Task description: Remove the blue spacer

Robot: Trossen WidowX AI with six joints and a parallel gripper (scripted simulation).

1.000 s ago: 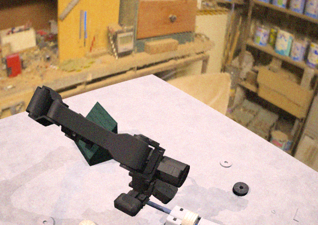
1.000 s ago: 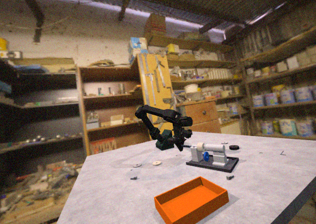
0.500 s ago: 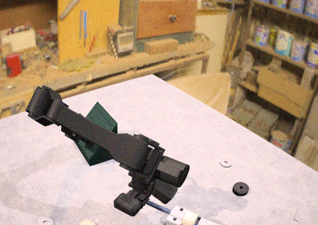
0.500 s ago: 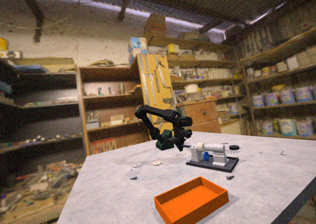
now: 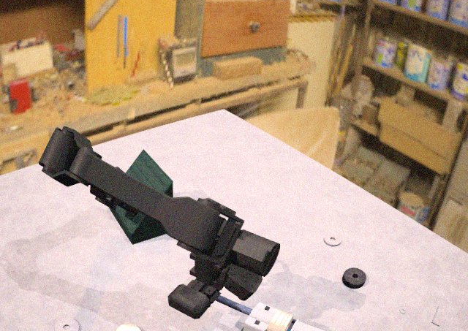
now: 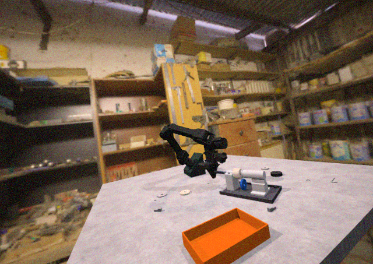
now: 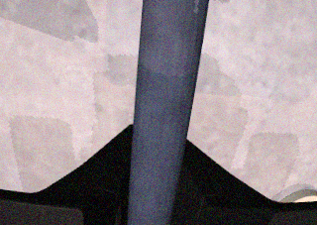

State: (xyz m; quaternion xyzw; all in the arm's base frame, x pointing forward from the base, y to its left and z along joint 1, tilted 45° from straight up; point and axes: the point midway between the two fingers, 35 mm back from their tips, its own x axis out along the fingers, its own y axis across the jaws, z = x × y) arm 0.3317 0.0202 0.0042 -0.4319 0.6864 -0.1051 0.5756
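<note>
My gripper tip is 60 mm short of the shaft, 30 mm to the right of it and 30 mm below it. The rest, counted from my gripper tip: black ring 90 mm ahead, 340 mm to the left, 40 mm below; white disc 20 mm behind, 170 mm to the right, 40 mm below; blue spacer 150 mm ahead, 80 mm to the left, 10 mm below.
</note>
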